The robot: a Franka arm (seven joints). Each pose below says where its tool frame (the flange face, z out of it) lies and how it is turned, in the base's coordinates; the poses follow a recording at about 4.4 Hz.
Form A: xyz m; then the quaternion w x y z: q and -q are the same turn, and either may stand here.
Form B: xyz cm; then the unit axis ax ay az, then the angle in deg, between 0 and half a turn. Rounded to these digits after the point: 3 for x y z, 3 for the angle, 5 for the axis.
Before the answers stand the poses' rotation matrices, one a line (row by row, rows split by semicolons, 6 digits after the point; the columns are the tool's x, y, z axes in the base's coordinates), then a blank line. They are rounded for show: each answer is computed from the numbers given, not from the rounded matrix.
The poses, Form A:
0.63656 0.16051 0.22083 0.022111 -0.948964 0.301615 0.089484
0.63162 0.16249 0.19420 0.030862 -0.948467 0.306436 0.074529
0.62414 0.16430 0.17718 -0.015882 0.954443 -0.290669 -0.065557
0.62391 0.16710 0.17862 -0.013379 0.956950 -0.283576 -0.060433
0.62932 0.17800 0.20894 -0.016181 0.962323 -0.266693 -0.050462
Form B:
0.802042 -0.576400 -0.156496; -0.568486 -0.817079 0.095944; -0.183172 0.012014 -0.983007
0.801085 -0.585889 -0.122462; -0.576689 -0.810289 0.104220; -0.160291 -0.012866 -0.986986
0.822428 -0.556936 -0.115908; -0.552772 -0.830519 0.068428; -0.134374 0.007794 -0.990900
0.831865 -0.544353 -0.108075; -0.541119 -0.838811 0.059881; -0.123251 0.008669 -0.992338
0.852657 -0.514923 -0.088491; -0.511657 -0.857226 0.058058; -0.105752 -0.004227 -0.994384

63.656 16.051 22.083 -0.94920 0.30169 0.08951 177.466
63.162 16.249 19.420 -0.94892 0.30658 0.07456 176.463
62.414 16.430 17.718 -0.95456 0.29071 0.06557 178.180
62.391 16.710 17.862 -0.95704 0.28360 0.06044 178.467
62.932 17.800 20.894 -0.96245 0.26673 0.05047 178.146

